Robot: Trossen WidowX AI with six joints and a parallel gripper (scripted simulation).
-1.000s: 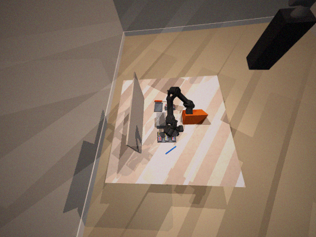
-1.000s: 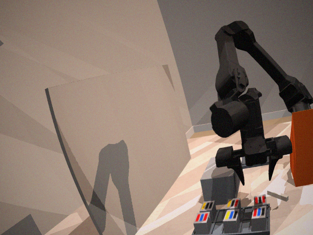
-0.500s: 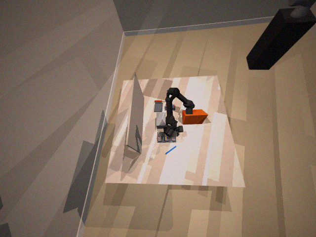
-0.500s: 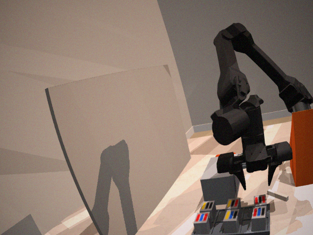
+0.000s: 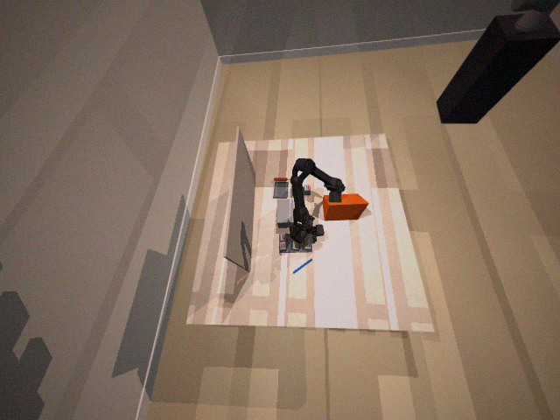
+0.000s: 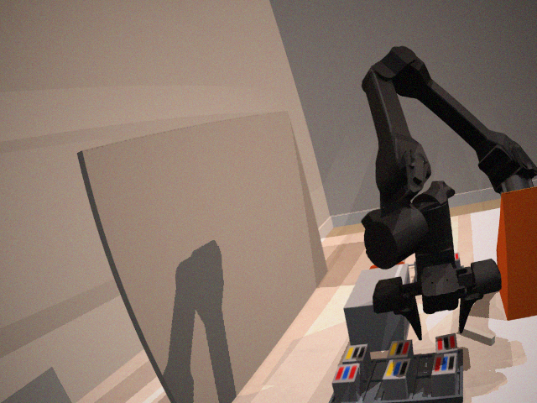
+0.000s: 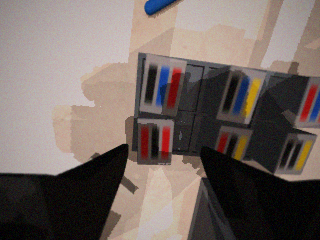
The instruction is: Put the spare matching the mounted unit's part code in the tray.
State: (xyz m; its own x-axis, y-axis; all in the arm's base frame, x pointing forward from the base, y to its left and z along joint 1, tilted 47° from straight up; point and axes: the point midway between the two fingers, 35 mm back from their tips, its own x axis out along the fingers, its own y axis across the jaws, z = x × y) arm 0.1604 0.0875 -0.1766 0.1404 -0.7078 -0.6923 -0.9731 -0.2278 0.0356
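My gripper tip is now 30 mm above the grey spare block and 10 mm past it. Also, from my gripper tip: small grey bar: 90 mm to the right, 60 mm below, 50 mm behind; blue pen: 170 mm to the left, 60 mm below, 10 mm ahead; grey mounted unit: 140 mm ahead, 130 mm to the right, 20 mm below.
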